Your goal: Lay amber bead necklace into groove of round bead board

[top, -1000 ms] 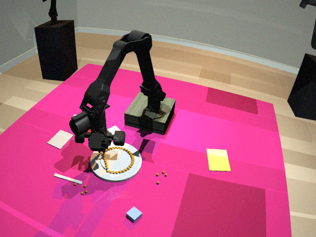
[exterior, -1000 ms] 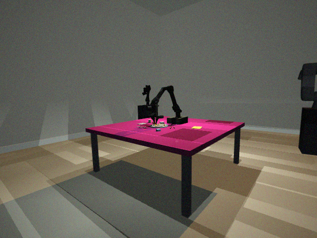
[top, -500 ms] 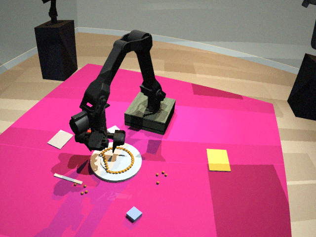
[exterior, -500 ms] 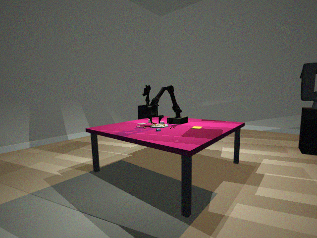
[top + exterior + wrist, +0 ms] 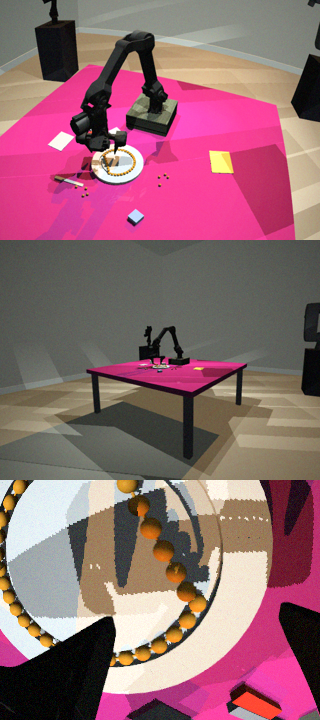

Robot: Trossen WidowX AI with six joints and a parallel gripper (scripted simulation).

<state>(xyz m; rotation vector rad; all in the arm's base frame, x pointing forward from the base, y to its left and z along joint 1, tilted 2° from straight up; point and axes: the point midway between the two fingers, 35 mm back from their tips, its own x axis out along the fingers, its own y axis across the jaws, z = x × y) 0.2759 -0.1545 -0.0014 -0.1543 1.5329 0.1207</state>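
Right now my gripper tip is 60 mm to the right of the round bead board, 20 mm short of it and 10 mm above it. From my gripper tip the other things lie so: white block (130 mm behind, 10 mm to the left, 10 mm below); then red-handled tool (110 mm behind, 90 mm to the right, 20 mm below); then white strip (150 mm ahead, 90 mm to the right, 20 mm below).
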